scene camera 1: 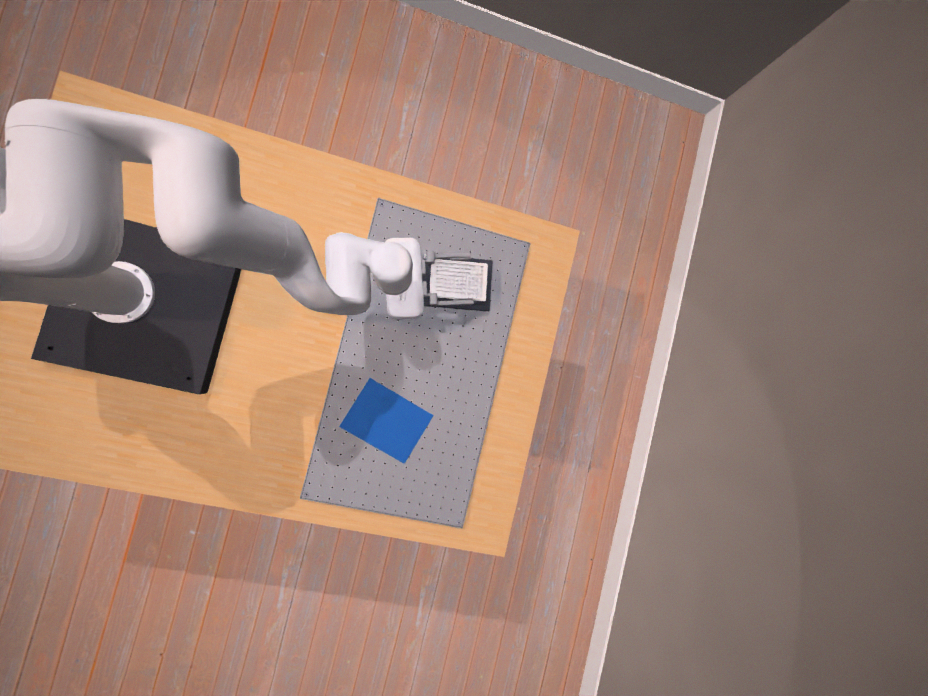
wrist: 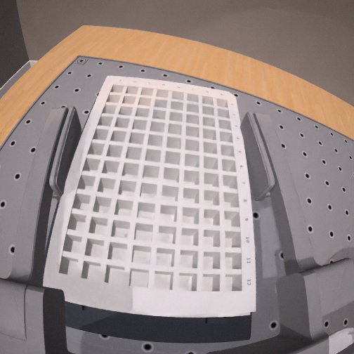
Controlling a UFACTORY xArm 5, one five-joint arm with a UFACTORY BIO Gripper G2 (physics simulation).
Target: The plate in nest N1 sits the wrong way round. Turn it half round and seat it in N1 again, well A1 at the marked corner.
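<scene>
The white plate [scene camera 1: 458, 280] [wrist: 160, 185] is a grid of square wells, with small numbers up to 12 along its right edge in the wrist view. My gripper [scene camera 1: 457, 280] [wrist: 162, 152] is shut on the plate, one finger along each long side. The plate is held above the dark nest [scene camera 1: 482, 306] [wrist: 160, 327], whose edge shows below the plate's near end in the wrist view. The plate covers most of the nest, and the marked corner does not show.
The nest stands on a grey perforated board [scene camera 1: 449, 464] [wrist: 320, 190] on the wooden table [scene camera 1: 543, 299] [wrist: 200, 55]. A blue rectangle [scene camera 1: 386, 421] lies on the same board, apart from the nest. The arm's black base plate [scene camera 1: 179, 329] is at the left.
</scene>
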